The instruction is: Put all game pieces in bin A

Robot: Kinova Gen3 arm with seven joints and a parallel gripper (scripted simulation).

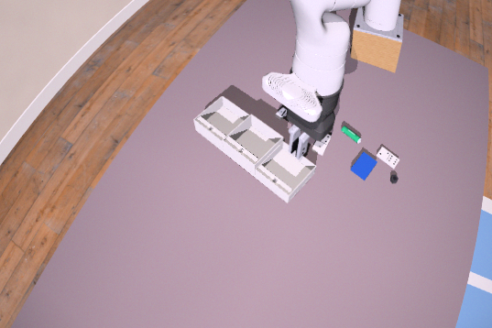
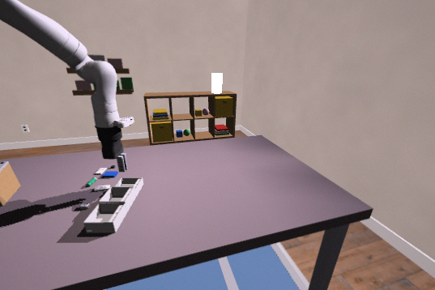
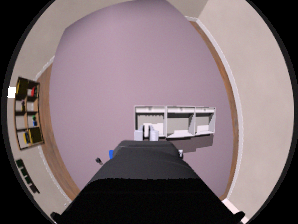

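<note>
My gripper is now 12 cm past the black piece, 18 cm to the right of it and 10 cm above it. Round my hand: white-grey object (11 cm behind, 10 cm to the right, 9 cm below); joined white bins (1 cm ahead, 9 cm to the right, 8 cm below); blue flat block (11 cm behind, 11 cm to the left, 10 cm below).
</note>
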